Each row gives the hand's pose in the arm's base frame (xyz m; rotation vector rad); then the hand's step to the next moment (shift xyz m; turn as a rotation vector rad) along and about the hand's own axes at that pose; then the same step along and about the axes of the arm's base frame.
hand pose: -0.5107 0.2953 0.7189 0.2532 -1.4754 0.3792
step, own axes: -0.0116 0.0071 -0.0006 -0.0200 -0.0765 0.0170
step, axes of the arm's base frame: -0.0029 0.0057 -0.0120 0.0138 -0.0785 -0.0135
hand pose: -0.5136 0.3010 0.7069 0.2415 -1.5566 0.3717
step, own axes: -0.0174 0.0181 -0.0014 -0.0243 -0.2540 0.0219
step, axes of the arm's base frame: -0.0052 0.0158 -0.0188 0.0768 -0.2443 -0.0031
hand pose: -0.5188 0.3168 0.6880 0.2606 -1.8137 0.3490
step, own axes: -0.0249 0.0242 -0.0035 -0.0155 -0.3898 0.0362
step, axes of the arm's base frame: 0.0012 0.0237 -0.0256 0.1098 -0.3758 0.0156
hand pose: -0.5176 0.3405 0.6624 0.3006 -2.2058 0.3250
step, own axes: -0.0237 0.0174 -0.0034 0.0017 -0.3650 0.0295
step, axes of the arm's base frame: 0.0110 0.0198 -0.0190 0.0963 -0.3520 0.0300
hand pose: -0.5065 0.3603 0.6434 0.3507 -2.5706 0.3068
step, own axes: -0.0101 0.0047 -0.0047 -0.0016 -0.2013 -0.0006
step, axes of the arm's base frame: 0.0091 0.0076 -0.0021 0.0631 -0.1889 0.0294
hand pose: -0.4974 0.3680 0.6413 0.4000 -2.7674 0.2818
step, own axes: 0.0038 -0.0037 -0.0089 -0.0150 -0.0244 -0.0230
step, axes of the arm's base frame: 0.0003 -0.0023 0.0101 0.0278 -0.0139 0.0196
